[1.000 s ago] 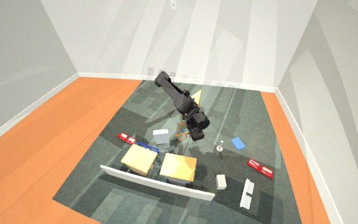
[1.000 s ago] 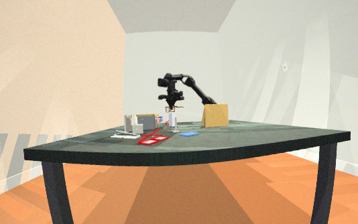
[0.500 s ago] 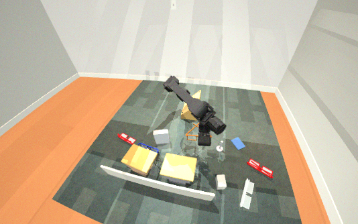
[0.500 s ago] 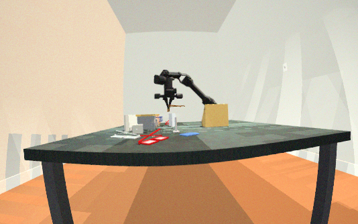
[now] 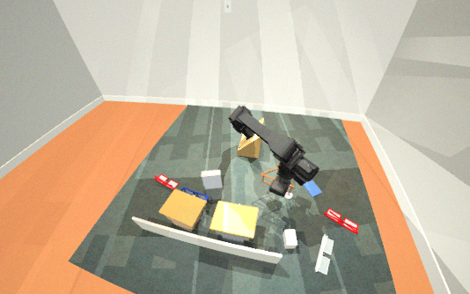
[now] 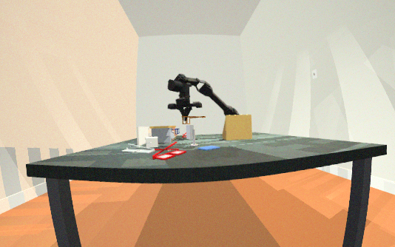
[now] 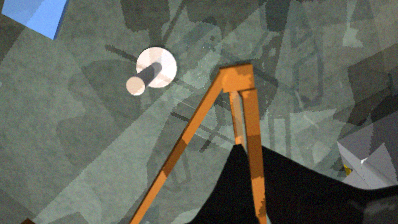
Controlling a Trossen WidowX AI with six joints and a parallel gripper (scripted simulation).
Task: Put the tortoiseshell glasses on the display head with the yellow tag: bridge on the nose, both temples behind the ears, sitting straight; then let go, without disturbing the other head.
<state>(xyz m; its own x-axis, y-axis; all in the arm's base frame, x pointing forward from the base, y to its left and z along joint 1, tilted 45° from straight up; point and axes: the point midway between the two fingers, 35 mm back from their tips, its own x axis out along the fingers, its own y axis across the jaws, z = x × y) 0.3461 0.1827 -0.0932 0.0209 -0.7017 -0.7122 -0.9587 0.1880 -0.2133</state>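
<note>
Now: the white stand 5 cm behind my gripper tip, 5 cm to the left of it and 11 cm below it. Also, from my gripper tip: blue card (11 cm behind, 17 cm to the left, 13 cm below); grey head (14 cm ahead, 17 cm to the right, 8 cm below); white block (17 cm ahead, 6 cm to the left, 11 cm below).
</note>
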